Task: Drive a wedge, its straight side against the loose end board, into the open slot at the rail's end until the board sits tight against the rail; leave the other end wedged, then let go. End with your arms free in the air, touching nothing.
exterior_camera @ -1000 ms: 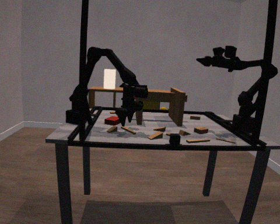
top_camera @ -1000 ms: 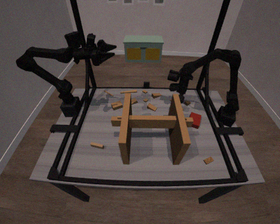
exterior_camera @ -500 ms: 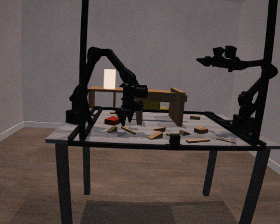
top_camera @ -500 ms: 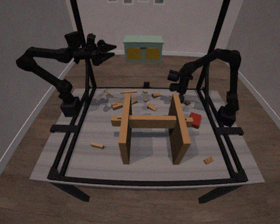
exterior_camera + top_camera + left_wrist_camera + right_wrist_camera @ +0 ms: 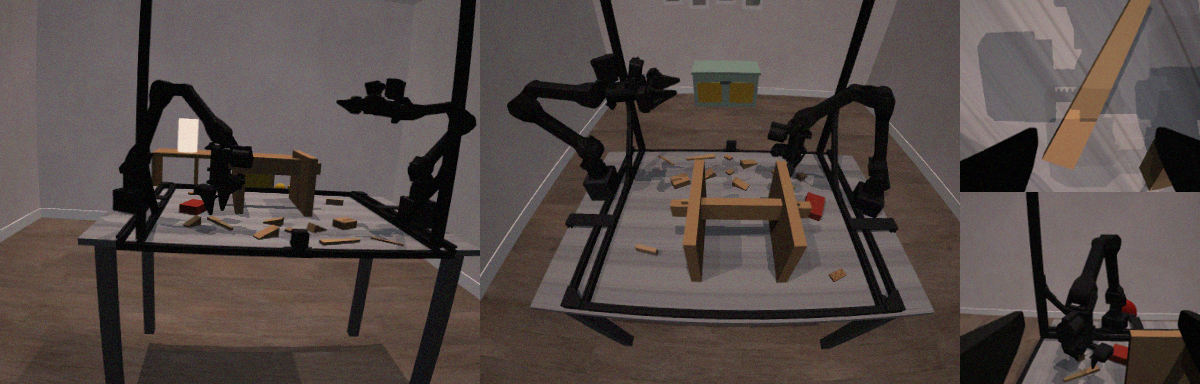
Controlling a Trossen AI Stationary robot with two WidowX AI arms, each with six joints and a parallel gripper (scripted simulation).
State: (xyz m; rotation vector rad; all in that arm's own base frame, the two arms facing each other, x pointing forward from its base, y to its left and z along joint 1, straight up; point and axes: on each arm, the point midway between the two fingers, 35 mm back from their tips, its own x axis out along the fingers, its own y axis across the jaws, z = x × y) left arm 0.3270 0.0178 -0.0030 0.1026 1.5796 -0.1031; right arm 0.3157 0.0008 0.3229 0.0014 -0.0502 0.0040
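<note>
Right now the red block is 140 mm ahead of my left hand, 90 mm to the left of it and 60 mm below it.
</note>
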